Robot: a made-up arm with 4 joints.
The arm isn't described. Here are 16 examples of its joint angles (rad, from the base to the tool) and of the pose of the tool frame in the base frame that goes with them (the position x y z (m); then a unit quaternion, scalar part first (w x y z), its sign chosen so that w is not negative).
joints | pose
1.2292 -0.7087 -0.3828 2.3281 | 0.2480 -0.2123 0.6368 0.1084 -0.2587 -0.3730 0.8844
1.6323 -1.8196 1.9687 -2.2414 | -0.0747 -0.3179 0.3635 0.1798 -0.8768 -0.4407 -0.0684
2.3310 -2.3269 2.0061 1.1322 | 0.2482 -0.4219 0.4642 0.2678 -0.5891 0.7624 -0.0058
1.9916 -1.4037 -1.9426 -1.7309 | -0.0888 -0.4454 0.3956 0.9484 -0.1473 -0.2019 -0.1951
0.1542 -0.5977 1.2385 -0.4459 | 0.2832 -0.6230 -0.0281 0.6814 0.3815 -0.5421 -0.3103
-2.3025 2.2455 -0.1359 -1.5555 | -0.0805 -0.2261 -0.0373 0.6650 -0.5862 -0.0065 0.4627
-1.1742 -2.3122 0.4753 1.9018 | 0.0633 -0.4518 -0.5457 0.7670 0.4732 -0.4255 -0.0824
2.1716 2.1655 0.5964 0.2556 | -0.4107 0.0004 0.3244 0.1661 -0.6768 -0.3776 -0.6097
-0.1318 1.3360 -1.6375 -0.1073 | 0.3053 -0.4834 0.3813 0.4740 -0.4839 0.5823 -0.4496
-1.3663 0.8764 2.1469 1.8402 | 0.2606 -0.0821 0.1148 0.1755 -0.2266 -0.2711 0.9189
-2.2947 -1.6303 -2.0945 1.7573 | -0.0980 0.0187 0.0942 0.1996 -0.8907 0.2023 0.3548
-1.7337 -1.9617 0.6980 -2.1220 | -0.0026 -0.3281 -0.1150 0.4442 0.0994 -0.3865 0.8021
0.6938 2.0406 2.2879 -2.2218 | 0.2616 -0.3670 0.2305 0.5648 0.2029 -0.7651 0.2331
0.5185 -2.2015 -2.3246 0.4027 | 0.1995 0.0128 -0.0326 0.0985 0.2010 0.3220 0.9199
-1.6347 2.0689 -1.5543 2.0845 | 0.1378 -0.6412 -0.1917 0.0359 -0.0080 -0.9993 -0.0070
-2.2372 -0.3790 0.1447 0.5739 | -0.3868 -0.6610 -0.2786 0.5213 0.3076 0.7955 -0.0286
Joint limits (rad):
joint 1: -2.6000..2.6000
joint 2: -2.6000..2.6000
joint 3: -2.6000..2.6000
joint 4: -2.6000..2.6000
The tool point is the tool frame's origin. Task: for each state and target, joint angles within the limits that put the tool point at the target. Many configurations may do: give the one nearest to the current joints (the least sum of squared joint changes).
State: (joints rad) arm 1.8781 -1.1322 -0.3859 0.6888
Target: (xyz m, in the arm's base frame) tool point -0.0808 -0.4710 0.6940
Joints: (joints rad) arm 2.2900 -0.9862 -0.3350 0.4736
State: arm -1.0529 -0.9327 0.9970 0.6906
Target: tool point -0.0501 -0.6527 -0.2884
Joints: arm -1.0153 -1.0262 1.2509 0.0591
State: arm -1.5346 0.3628 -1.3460 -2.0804
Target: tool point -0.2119 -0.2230 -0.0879
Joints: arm -2.1856 0.6905 -1.3807 -2.4781
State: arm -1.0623 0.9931 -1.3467 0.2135
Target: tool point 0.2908 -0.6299 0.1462
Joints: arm -0.7756 1.1249 -2.0529 0.3176
